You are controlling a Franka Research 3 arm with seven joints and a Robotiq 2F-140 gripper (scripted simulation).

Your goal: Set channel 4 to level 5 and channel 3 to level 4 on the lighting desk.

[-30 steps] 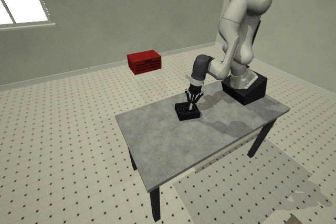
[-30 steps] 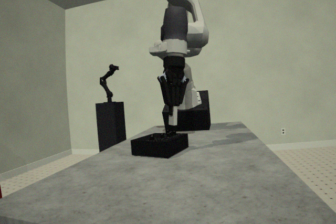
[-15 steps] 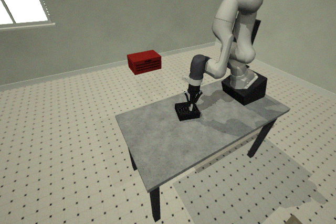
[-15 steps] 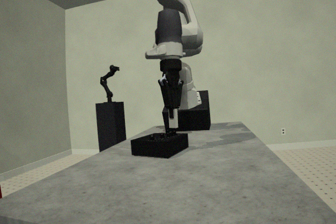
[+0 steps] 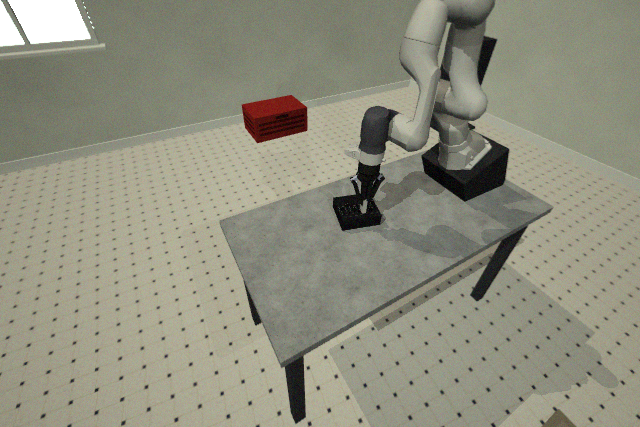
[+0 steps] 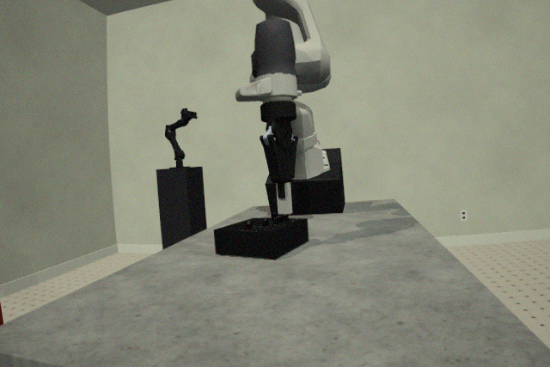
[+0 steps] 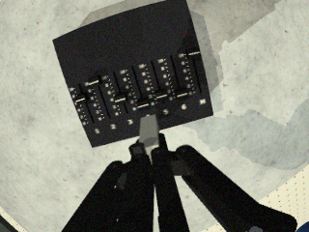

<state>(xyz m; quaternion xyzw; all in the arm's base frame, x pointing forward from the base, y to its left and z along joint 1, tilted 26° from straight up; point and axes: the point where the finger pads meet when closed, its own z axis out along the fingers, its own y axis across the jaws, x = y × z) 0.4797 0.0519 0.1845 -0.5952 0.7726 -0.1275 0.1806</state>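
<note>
Right now my hand is 50 mm above the fader cap and 20 mm to the left of it. Round my hand: fader: 50 mm below, 40 mm to the right, 20 mm ahead.
</note>
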